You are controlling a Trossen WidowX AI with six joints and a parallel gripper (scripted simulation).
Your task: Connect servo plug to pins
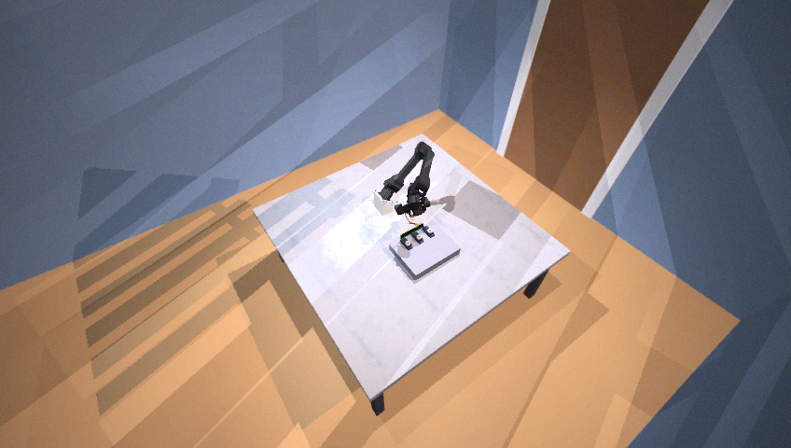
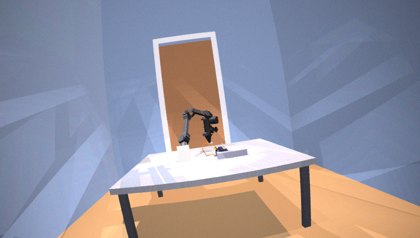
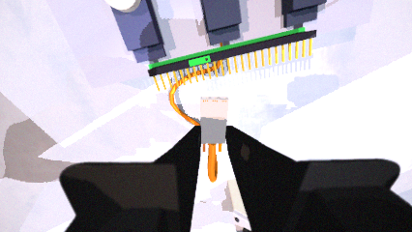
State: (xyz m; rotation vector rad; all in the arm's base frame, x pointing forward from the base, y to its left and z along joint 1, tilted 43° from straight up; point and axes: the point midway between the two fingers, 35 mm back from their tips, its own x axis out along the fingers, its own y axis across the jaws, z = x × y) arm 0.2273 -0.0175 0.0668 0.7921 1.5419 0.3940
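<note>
My gripper tip is now 5 cm short of the green marked band and 5 cm above it. Also, from my gripper tip: servo motor 10 cm ahead, 7 cm below, 3 cm to the right; then grey printed holder 20 cm ahead, 9 cm below, 3 cm to the right.
</note>
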